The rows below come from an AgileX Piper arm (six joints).
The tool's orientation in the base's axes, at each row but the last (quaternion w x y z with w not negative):
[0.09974, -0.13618, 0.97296, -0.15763]
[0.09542, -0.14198, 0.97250, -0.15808]
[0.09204, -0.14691, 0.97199, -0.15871]
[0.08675, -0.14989, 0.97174, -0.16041]
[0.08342, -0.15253, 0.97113, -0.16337]
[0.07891, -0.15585, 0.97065, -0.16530]
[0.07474, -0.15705, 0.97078, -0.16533]
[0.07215, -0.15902, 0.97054, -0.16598]
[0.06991, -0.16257, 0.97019, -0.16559]
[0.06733, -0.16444, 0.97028, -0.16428]
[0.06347, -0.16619, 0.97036, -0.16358]
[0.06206, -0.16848, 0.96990, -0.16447]
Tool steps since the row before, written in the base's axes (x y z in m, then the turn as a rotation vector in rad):
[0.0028, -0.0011, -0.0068, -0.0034, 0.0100, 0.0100]
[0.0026, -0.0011, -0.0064, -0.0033, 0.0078, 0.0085]
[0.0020, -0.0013, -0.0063, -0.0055, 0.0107, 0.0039]
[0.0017, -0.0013, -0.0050, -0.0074, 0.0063, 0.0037]
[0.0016, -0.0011, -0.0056, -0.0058, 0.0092, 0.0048]
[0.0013, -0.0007, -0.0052, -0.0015, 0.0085, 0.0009]
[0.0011, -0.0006, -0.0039, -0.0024, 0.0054, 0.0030]
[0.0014, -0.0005, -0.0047, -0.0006, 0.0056, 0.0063]
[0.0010, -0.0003, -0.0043, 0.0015, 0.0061, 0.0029]
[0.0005, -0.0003, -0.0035, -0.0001, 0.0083, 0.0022]
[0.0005, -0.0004, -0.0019, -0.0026, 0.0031, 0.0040]
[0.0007, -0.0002, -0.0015, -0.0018, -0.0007, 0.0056]
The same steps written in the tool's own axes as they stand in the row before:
[-0.0013, 0.0006, 0.0073, -0.0013, 0.0066, -0.0129]
[-0.0012, 0.0005, 0.0069, -0.0005, 0.0051, -0.0109]
[-0.0006, 0.0004, 0.0067, 0.0013, 0.0098, -0.0079]
[-0.0006, 0.0001, 0.0054, 0.0045, 0.0064, -0.0069]
[-0.0005, 0.0005, 0.0059, 0.0019, 0.0082, -0.0084]
[-0.0005, 0.0008, 0.0053, -0.0015, 0.0077, -0.0037]
[-0.0005, 0.0005, 0.0040, 0.0002, 0.0045, -0.0049]
[-0.0007, 0.0008, 0.0048, -0.0018, 0.0030, -0.0077]
[-0.0005, 0.0009, 0.0043, -0.0037, 0.0040, -0.0042]
[-0.0001, 0.0008, 0.0035, -0.0029, 0.0067, -0.0045]
[-0.0002, 0.0001, 0.0020, 0.0011, 0.0022, -0.0051]
[-0.0005, 0.0001, 0.0016, 0.0016, -0.0020, -0.0054]

